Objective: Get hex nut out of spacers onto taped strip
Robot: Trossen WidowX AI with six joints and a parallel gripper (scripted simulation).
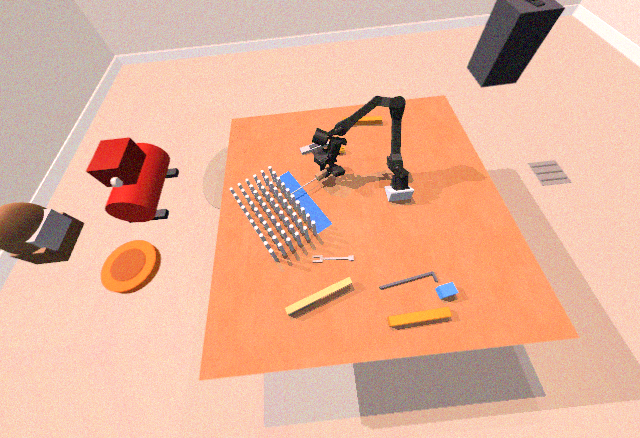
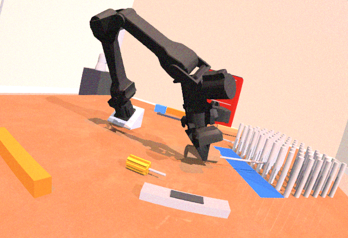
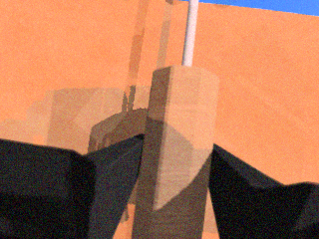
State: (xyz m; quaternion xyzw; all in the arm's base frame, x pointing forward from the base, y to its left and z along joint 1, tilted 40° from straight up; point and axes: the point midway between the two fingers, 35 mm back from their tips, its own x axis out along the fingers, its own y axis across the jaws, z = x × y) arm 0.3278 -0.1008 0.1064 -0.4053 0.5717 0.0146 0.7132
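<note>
Now: gripper tip 120 mm short of the blue taped strip, 110 mm to the right of it and 30 mm above it. Also, from my gripper tip: hex nut: 280 mm ahead, 150 mm to the left, 30 mm below; then wooden-handled tool: 90 mm ahead, 50 mm to the left; then yellow-handled screwdriver: 100 mm behind, 160 mm to the right, 10 mm below.
</note>
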